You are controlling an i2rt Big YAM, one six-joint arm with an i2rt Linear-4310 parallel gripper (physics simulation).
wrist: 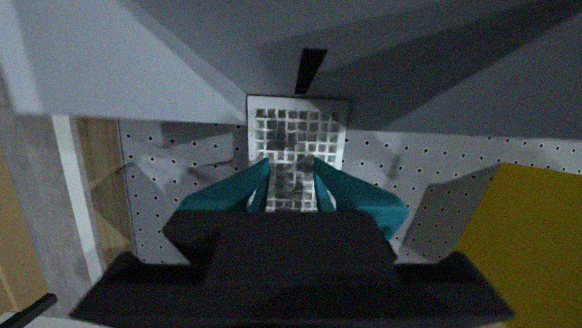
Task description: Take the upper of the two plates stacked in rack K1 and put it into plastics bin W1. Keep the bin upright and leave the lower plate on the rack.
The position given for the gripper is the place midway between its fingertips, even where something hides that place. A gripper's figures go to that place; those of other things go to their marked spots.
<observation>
The gripper (291, 163) is 13 cm from the lens. A plate (290, 132): 13 cm from the lens. A yellow bin (517, 237): 31 cm from the lens. A dark slot (311, 60): 7 cm from the lens. The marked spots on the dark slot and the plate are 7 cm apart.
</observation>
